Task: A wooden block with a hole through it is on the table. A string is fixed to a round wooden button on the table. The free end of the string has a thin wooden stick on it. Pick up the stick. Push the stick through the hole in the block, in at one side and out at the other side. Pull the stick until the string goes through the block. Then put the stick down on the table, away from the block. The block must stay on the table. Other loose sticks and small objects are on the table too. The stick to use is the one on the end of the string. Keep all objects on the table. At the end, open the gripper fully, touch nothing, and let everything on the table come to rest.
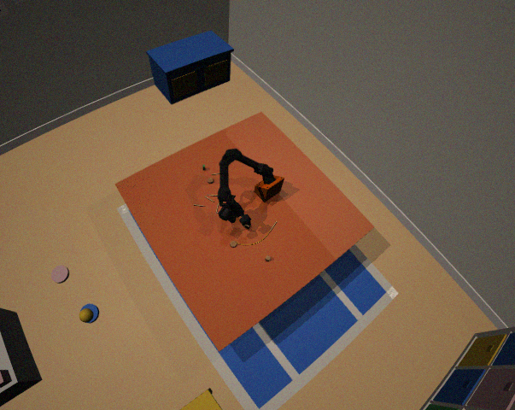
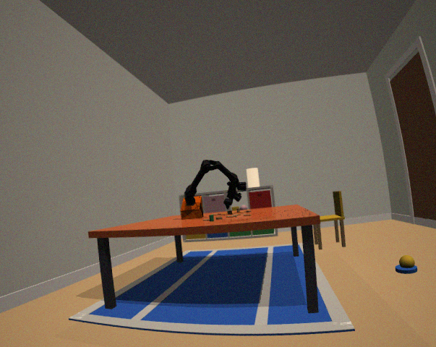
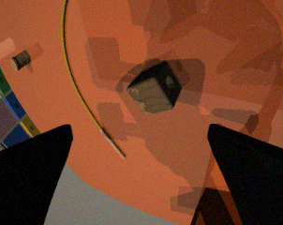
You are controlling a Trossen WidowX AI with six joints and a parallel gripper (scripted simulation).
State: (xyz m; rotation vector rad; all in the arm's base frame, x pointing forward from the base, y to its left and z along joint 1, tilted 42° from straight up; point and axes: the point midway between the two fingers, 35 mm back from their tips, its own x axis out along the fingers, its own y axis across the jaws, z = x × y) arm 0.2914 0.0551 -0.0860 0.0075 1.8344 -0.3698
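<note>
My gripper tip is now 50 mm above the wooden block and 10 mm to the right of it. The rest, counted from my gripper tip: green object (530 mm to the right, 50 mm below, 30 mm behind); then thin wooden stick (120 mm to the left, 120 mm behind, 60 mm below).
</note>
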